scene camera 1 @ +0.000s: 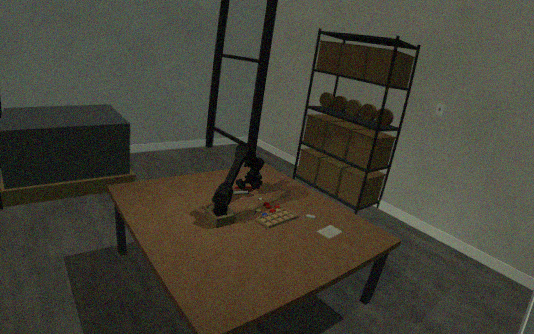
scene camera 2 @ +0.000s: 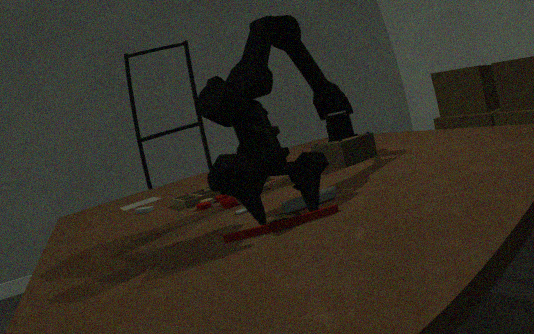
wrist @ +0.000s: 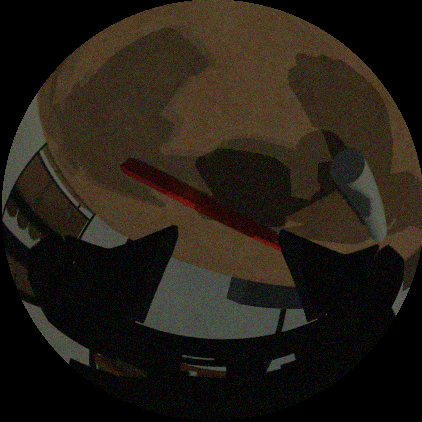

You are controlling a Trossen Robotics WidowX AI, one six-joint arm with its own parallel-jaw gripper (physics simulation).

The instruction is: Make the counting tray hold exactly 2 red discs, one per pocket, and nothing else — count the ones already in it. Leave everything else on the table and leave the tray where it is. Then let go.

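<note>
The tan counting tray [scene camera 1: 270, 224] [scene camera 2: 183, 202] lies on the table with rows of pockets; what they hold is too dark and small to tell. Red discs [scene camera 1: 267, 205] [scene camera 2: 227, 201] lie close together beside the tray's far side, with another red disc [scene camera 2: 204, 205] near them in scene camera 2. My gripper [scene camera 1: 249, 187] [scene camera 2: 289, 216] [wrist: 229, 233] is open and empty, low over the table beside a red rod [scene camera 2: 245, 233] [wrist: 200, 201], away from the discs and tray. The tray and discs cannot be made out in the wrist view.
A pale cylinder [scene camera 2: 296, 204] [wrist: 374, 202] lies near the red rod, close to the gripper. A blue disc [scene camera 1: 264, 214] is at the tray's edge. A white card [scene camera 1: 330, 231] and a small white piece [scene camera 1: 310, 216] lie beyond the tray. The arm's base stands in a tan block surround [scene camera 1: 224, 220].
</note>
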